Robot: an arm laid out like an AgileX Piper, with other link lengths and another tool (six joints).
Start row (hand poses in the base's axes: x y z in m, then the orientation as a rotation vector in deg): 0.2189, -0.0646, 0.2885, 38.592, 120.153, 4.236
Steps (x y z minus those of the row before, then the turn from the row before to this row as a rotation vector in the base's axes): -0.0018, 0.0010, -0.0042, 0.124, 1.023, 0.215; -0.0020, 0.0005, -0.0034, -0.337, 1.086, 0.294; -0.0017, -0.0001, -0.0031, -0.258, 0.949, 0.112; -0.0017, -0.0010, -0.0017, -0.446, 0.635, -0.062; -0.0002, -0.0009, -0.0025, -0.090, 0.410, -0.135; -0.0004, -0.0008, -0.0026, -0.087, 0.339, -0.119; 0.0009, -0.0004, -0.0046, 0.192, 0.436, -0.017; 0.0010, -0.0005, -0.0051, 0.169, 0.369, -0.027; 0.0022, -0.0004, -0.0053, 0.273, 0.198, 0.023; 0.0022, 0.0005, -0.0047, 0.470, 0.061, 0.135; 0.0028, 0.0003, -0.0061, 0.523, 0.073, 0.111; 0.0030, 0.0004, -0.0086, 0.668, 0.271, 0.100; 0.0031, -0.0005, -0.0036, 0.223, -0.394, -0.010; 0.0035, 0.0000, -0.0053, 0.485, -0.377, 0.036; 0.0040, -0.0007, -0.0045, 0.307, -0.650, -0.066; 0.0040, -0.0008, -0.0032, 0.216, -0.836, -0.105; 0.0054, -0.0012, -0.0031, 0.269, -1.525, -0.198; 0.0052, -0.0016, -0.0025, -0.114, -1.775, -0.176; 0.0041, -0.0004, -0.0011, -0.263, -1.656, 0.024; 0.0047, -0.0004, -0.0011, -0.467, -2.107, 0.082; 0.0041, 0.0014, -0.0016, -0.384, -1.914, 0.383; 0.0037, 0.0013, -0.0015, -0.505, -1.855, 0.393
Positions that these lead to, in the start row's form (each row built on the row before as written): 0.2171, -0.0636, 0.2843, 38.610, 121.220, 4.156; 0.2151, -0.0631, 0.2809, 38.279, 122.331, 3.607; 0.2134, -0.0632, 0.2778, 38.161, 123.254, 3.084; 0.2117, -0.0642, 0.2761, 38.070, 123.794, 2.364; 0.2115, -0.0651, 0.2736, 38.226, 124.131, 2.061; 0.2111, -0.0659, 0.2710, 38.356, 124.405, 1.793; 0.2120, -0.0663, 0.2664, 38.548, 124.840, 1.850; 0.2130, -0.0668, 0.2613, 38.728, 125.204, 1.899; 0.2152, -0.0672, 0.2560, 38.887, 125.434, 2.144; 0.2174, -0.0667, 0.2513, 39.012, 125.594, 2.710; 0.2202, -0.0664, 0.2452, 39.195, 125.761, 3.318; 0.2232, -0.0660, 0.2366, 39.503, 126.127, 4.017; 0.2263, -0.0665, 0.2330, 39.569, 125.770, 4.388; 0.2298, -0.0665, 0.2277, 39.732, 125.470, 5.065; 0.2338, -0.0672, 0.2232, 39.855, 124.854, 5.582; 0.2378, -0.0680, 0.2200, 39.933, 124.036, 6.037; 0.2432, -0.0692, 0.2169, 40.005, 122.529, 6.721; 0.2484, -0.0708, 0.2144, 39.777, 120.761, 7.080; 0.2525, -0.0712, 0.2133, 39.272, 119.170, 7.347; 0.2572, -0.0716, 0.2122, 38.497, 117.155, 7.572; 0.2613, -0.0702, 0.2106, 37.508, 115.436, 7.991; 0.2650, -0.0689, 0.2091, 36.449, 113.768, 8.269
